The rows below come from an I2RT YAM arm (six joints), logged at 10 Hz.
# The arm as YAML. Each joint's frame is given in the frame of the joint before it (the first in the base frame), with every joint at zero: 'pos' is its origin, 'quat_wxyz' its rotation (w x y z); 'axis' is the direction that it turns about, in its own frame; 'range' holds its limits. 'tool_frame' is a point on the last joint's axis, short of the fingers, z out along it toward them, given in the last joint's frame.
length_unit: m
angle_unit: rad
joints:
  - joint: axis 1
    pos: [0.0, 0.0, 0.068]
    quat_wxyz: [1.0, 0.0, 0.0, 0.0]
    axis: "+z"
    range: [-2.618, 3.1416]
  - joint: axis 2
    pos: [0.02, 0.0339, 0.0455]
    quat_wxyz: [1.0, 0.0, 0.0, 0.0]
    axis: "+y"
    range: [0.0, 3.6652]
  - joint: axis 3
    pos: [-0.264, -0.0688, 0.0]
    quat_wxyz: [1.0, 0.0, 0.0, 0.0]
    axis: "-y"
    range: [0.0, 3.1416]
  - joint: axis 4
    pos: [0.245, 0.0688, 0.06]
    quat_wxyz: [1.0, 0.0, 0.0, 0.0]
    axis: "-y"
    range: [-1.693, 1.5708]
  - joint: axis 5
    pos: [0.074, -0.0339, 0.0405]
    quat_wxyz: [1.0, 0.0, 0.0, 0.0]
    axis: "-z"
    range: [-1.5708, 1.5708]
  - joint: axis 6
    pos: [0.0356, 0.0, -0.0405]
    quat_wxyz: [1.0, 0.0, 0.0, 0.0]
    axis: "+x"
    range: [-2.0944, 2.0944]
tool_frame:
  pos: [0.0, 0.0, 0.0]
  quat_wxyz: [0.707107, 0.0, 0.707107, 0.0]
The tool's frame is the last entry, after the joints.
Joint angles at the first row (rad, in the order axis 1, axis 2, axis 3, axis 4, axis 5, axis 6):
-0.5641, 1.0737, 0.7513, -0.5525, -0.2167, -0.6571
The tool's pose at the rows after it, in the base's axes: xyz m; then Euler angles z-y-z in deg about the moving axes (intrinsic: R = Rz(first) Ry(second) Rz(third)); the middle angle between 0 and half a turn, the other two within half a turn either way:
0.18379 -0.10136 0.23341 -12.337 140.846 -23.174
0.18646 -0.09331 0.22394 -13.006 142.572 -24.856
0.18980 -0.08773 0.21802 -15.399 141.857 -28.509
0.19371 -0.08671 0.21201 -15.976 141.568 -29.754
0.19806 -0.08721 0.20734 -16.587 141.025 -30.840
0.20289 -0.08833 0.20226 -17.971 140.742 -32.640
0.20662 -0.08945 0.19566 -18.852 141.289 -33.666
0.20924 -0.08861 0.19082 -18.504 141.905 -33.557
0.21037 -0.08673 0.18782 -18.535 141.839 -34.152
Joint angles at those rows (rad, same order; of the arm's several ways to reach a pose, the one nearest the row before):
-0.5380, 1.0655, 0.7264, -0.5741, -0.2016, -0.6581
-0.4911, 1.0714, 0.6979, -0.5610, -0.1593, -0.6453
-0.4521, 1.0700, 0.6686, -0.5119, -0.1129, -0.6424
-0.4373, 1.0874, 0.6513, -0.4701, -0.0983, -0.6439
-0.4292, 1.1084, 0.6402, -0.4272, -0.0877, -0.6471
-0.4216, 1.1354, 0.6321, -0.3852, -0.0682, -0.6534
-0.4173, 1.1655, 0.6241, -0.3556, -0.0551, -0.6565
-0.4089, 1.1861, 0.6188, -0.3404, -0.0530, -0.6534
-0.3983, 1.1920, 0.6093, -0.3234, -0.0462, -0.6549

